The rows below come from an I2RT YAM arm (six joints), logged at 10 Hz.
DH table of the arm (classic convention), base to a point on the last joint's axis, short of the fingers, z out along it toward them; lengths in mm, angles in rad. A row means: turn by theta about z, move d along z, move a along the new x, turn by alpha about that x. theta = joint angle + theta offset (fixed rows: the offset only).
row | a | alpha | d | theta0
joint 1 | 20 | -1.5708 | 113.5 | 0
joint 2 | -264 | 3.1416 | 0 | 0
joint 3 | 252.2 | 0 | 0 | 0.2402
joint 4 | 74 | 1.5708 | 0 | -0.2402
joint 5 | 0 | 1.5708 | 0 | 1.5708
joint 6 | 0 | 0 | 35.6 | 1.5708
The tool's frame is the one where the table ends.
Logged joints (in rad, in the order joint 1, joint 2, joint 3, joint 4, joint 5, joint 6), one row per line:
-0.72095, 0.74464, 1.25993, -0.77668, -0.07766, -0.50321
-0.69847, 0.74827, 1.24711, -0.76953, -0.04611, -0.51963
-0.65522, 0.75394, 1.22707, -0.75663, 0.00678, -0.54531
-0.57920, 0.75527, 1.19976, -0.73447, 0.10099, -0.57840
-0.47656, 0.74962, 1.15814, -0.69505, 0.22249, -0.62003
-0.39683, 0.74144, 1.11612, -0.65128, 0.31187, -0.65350
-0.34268, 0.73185, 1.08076, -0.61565, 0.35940, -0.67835
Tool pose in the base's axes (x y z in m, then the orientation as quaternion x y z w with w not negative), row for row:
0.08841, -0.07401, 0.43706, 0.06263, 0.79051, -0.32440, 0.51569
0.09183, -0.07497, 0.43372, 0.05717, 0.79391, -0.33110, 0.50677
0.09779, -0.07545, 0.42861, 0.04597, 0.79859, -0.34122, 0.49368
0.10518, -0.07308, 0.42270, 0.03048, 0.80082, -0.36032, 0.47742
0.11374, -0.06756, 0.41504, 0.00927, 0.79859, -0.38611, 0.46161
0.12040, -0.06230, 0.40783, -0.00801, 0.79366, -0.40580, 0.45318
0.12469, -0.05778, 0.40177, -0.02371, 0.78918, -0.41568, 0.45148
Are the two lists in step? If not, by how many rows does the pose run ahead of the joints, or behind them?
They are in step.
